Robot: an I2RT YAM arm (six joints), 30 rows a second.
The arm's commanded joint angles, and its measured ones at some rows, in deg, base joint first. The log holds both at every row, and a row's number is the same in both.
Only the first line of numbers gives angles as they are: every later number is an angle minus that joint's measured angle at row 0.
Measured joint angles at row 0: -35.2, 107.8, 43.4, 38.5, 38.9, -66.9
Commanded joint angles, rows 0 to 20: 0.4, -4.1, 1.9, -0.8, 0.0, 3.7; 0.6, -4.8, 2.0, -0.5, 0.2, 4.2; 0.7, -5.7, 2.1, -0.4, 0.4, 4.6; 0.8, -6.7, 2.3, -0.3, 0.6, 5.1; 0.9, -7.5, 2.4, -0.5, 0.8, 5.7; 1.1, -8.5, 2.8, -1.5, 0.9, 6.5; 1.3, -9.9, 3.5, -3.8, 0.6, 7.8; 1.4, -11.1, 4.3, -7.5, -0.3, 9.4; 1.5, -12.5, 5.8, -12.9, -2.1, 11.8; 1.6, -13.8, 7.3, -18.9, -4.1, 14.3; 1.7, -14.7, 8.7, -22.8, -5.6, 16.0; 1.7, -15.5, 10.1, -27.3, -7.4, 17.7; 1.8, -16.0, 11.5, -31.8, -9.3, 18.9; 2.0, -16.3, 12.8, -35.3, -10.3, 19.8; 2.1, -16.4, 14.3, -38.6, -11.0, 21.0; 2.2, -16.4, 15.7, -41.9, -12.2, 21.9; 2.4, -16.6, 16.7, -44.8, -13.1, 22.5; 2.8, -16.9, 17.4, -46.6, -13.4, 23.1; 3.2, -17.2, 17.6, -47.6, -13.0, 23.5; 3.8, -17.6, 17.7, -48.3, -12.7, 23.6; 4.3, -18.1, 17.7, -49.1, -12.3, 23.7
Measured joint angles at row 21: 3.0, -16.4, 17.1, -39.3, -10.5, 20.0
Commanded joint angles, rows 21 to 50: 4.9, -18.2, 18.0, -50.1, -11.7, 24.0; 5.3, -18.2, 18.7, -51.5, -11.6, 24.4; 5.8, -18.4, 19.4, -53.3, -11.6, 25.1; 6.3, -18.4, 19.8, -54.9, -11.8, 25.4; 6.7, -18.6, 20.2, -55.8, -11.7, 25.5; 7.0, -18.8, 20.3, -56.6, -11.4, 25.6; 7.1, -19.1, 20.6, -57.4, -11.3, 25.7; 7.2, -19.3, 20.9, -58.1, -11.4, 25.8; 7.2, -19.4, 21.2, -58.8, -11.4, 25.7; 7.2, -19.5, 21.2, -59.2, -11.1, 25.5; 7.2, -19.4, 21.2, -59.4, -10.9, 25.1; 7.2, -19.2, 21.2, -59.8, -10.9, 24.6; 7.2, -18.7, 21.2, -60.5, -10.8, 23.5; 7.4, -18.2, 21.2, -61.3, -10.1, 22.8; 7.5, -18.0, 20.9, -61.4, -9.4, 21.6; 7.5, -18.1, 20.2, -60.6, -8.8, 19.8; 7.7, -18.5, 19.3, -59.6, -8.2, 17.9; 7.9, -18.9, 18.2, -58.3, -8.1, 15.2; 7.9, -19.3, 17.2, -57.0, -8.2, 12.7; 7.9, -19.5, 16.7, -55.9, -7.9, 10.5; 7.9, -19.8, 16.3, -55.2, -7.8, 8.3; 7.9, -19.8, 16.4, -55.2, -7.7, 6.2; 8.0, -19.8, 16.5, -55.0, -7.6, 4.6; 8.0, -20.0, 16.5, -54.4, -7.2, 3.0; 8.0, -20.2, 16.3, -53.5, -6.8, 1.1; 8.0, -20.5, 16.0, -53.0, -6.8, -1.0; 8.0, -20.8, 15.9, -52.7, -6.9, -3.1; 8.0, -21.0, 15.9, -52.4, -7.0, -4.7; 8.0, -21.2, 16.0, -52.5, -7.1, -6.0; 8.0, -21.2, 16.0, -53.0, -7.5, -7.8
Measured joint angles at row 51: 7.7, -19.4, 16.5, -54.7, -7.7, -0.4
